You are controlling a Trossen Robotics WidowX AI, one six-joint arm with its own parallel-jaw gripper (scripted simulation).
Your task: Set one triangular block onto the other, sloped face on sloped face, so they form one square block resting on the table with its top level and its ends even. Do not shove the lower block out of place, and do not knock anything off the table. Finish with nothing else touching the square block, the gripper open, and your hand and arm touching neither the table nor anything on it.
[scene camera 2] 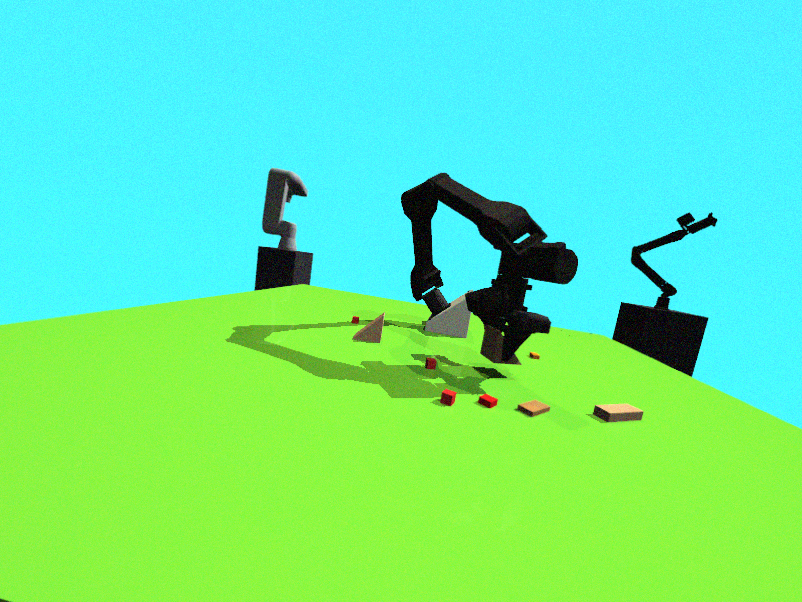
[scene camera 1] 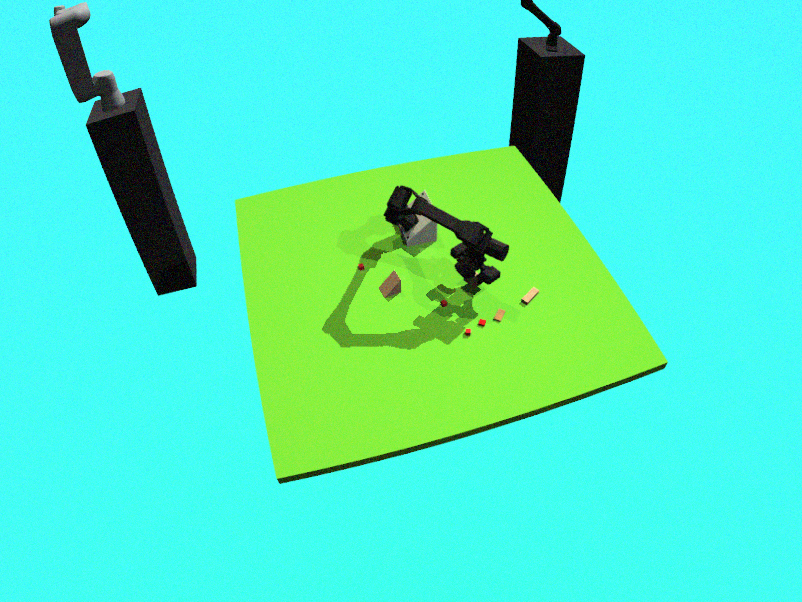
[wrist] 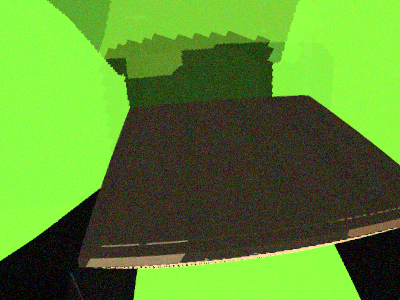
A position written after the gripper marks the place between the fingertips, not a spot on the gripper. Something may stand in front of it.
The gripper (scene camera 2: 496, 356) carries a triangular block (scene camera 2: 491, 348).
The gripper shows as well in scene camera 1 (scene camera 1: 473, 280) and in the wrist view (wrist: 226, 176).
